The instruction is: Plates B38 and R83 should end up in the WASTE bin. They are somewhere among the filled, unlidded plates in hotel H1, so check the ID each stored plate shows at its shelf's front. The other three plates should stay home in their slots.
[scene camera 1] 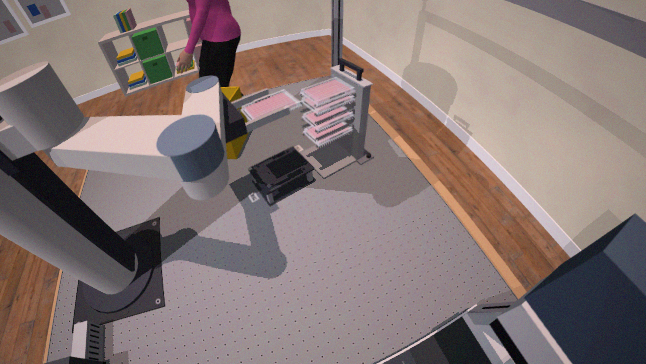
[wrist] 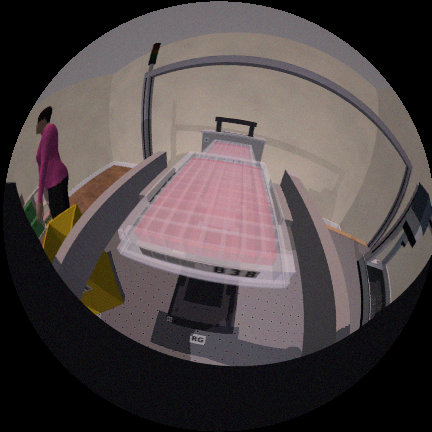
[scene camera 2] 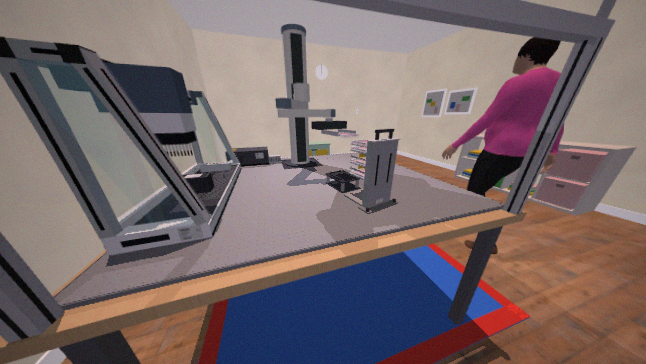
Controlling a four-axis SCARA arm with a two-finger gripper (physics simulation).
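Where they show: gripper, fingertip midpoint: (scene camera 1: 277,100) (wrist: 222,167) (scene camera 2: 346,133); arm's base, link origin: (scene camera 1: 120,272) (scene camera 2: 300,164).
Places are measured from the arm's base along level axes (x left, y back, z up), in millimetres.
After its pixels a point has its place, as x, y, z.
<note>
My gripper (scene camera 1: 285,100) @(133, -594, 300) (wrist: 222,167) @(133, -594, 300) is shut on plate B38 (scene camera 1: 270,106) @(118, -571, 297) (scene camera 2: 342,133) @(120, -571, 298) (wrist: 210,215) @(119, -538, 298), a clear plate with pink wells; its ID shows at the near edge in the wrist view. The plate is level, high above the table and in front of hotel H1 (scene camera 1: 364,117) @(119, -837, 185) (scene camera 2: 380,175) @(179, -836, 154) (wrist: 258,146) @(126, -818, 278). Several pink plates (scene camera 1: 328,91) @(152, -737, 278) are stacked in the hotel; their IDs are not readable, so I cannot tell which is R83. The yellow WASTE bin (scene camera 1: 237,146) @(323, -464, 44) (wrist: 61,231) @(470, -448, 171) is partly hidden behind the gripper in scene camera 1 and stands left of the left finger in the wrist view.
A low black stand (scene camera 1: 282,167) @(129, -578, 73) (scene camera 2: 342,176) @(123, -585, 73) (wrist: 202,297) @(129, -555, 73) marked RG stands before the hotel, below the held plate. The arm's column (scene camera 2: 295,65) @(-13, -77, 683) rises from the table. A framed machine (scene camera 2: 150,120) @(-539, -786, 372) stands at the table's other side. A person in pink (scene camera 1: 215,22) (scene camera 2: 522,107) (wrist: 51,155) is beyond the table.
</note>
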